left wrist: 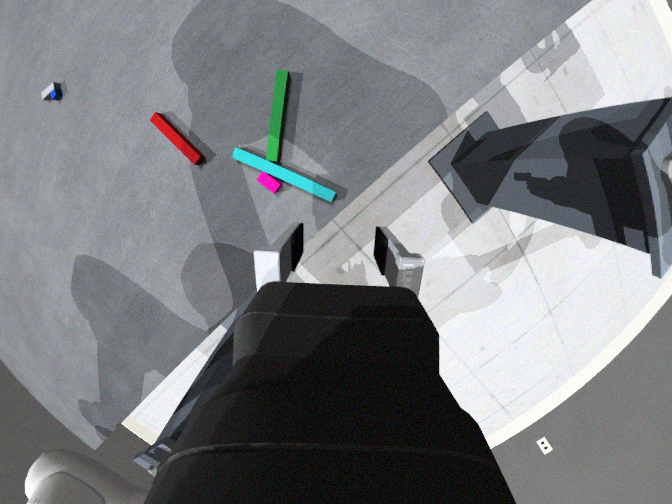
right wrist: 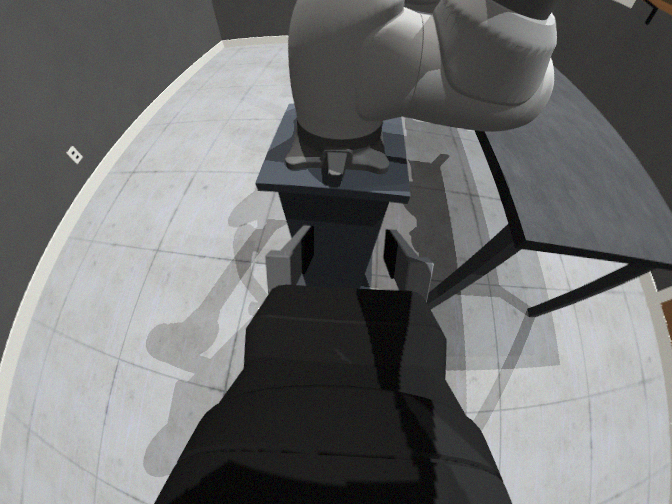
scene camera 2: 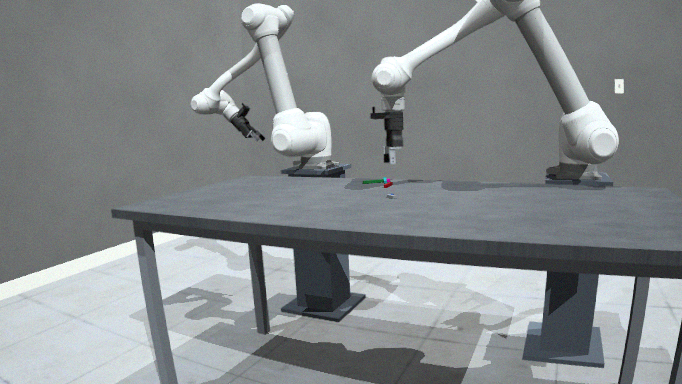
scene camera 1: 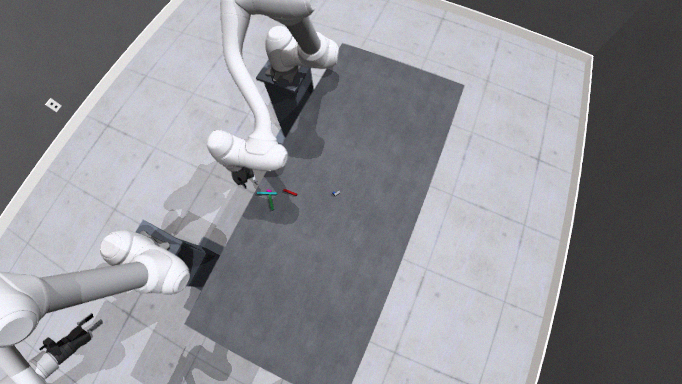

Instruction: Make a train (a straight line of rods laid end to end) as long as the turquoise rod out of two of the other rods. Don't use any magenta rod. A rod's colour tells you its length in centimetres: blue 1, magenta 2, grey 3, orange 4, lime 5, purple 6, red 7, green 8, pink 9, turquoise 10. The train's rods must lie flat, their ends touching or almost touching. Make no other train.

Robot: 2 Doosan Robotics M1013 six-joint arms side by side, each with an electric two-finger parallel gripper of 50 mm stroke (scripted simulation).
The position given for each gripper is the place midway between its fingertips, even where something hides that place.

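The left gripper (scene camera 2: 389, 163) (left wrist: 339, 239) is in sight, as is the right gripper (scene camera 1: 97, 318) (right wrist: 349, 242). The scene also has a red rod (left wrist: 174, 135), a green rod (left wrist: 282, 79) and a turquoise rod (left wrist: 253, 160). An arm pedestal (scene camera 1: 200, 261) is seen, and so is an arm pedestal (scene camera 1: 287, 105).
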